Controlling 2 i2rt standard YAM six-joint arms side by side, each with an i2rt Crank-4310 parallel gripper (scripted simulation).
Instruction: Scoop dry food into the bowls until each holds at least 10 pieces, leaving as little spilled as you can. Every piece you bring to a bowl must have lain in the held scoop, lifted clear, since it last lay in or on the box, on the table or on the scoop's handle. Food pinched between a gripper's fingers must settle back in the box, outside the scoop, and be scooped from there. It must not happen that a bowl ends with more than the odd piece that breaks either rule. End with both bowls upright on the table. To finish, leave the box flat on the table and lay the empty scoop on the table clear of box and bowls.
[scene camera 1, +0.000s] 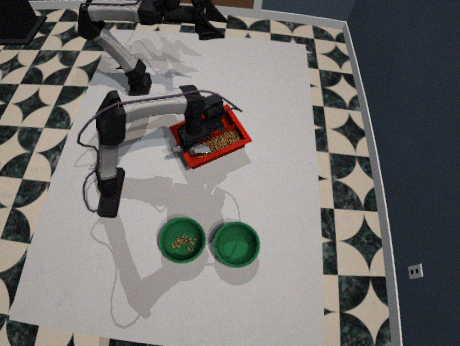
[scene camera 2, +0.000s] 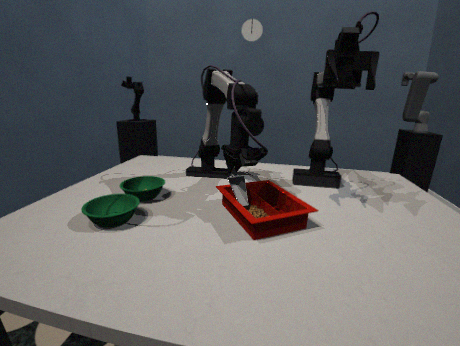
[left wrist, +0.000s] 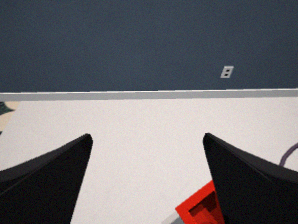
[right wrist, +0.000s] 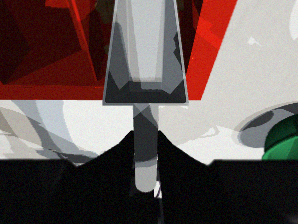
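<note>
My left gripper (scene camera 2: 356, 84), (left wrist: 147, 136). My right gripper (right wrist: 145, 133). Red box (scene camera 2: 278, 203), (right wrist: 57, 57). Green bowl (scene camera 1: 177, 227). Another green bowl (scene camera 1: 236, 244).
</note>
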